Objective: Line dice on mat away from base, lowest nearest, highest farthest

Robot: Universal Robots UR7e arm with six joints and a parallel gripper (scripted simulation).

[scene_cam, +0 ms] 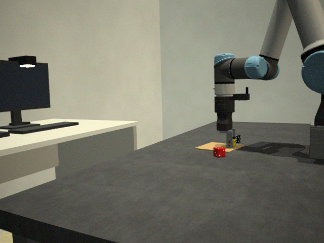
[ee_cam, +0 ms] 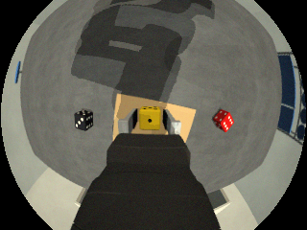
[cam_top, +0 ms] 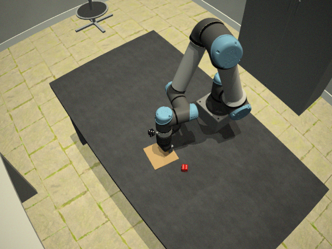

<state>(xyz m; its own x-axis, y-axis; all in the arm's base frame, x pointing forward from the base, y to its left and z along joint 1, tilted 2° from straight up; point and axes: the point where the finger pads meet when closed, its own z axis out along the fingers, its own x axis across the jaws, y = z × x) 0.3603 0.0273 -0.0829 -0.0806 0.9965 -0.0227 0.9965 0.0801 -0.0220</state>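
My gripper is now right at the yellow die. The rest, counted from my hand: tan mat 5 cm ahead, 2 cm below; then black die 13 cm to the right, 2 cm ahead, 1 cm below; then red die 15 cm to the left, 1 cm below, 1 cm behind.
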